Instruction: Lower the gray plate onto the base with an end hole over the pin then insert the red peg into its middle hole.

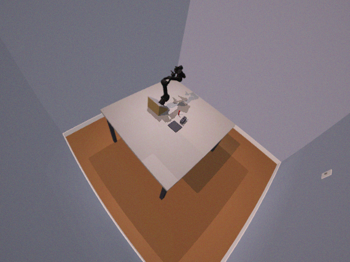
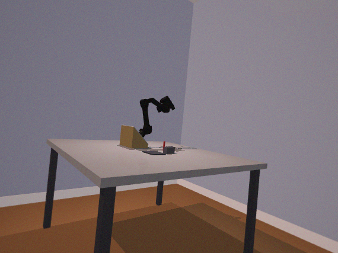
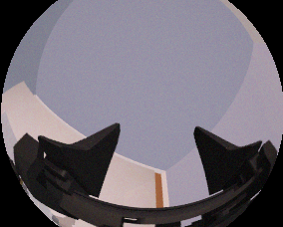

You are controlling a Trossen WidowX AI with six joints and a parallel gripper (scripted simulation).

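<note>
Right now my gripper tip is 520 mm short of the gray plate, 360 mm above it and 300 mm to the left of it. Round my gripper tip: dark base 500 mm ahead, 420 mm to the right, 390 mm below; then red peg 410 mm ahead, 360 mm below, 260 mm to the right.
</note>
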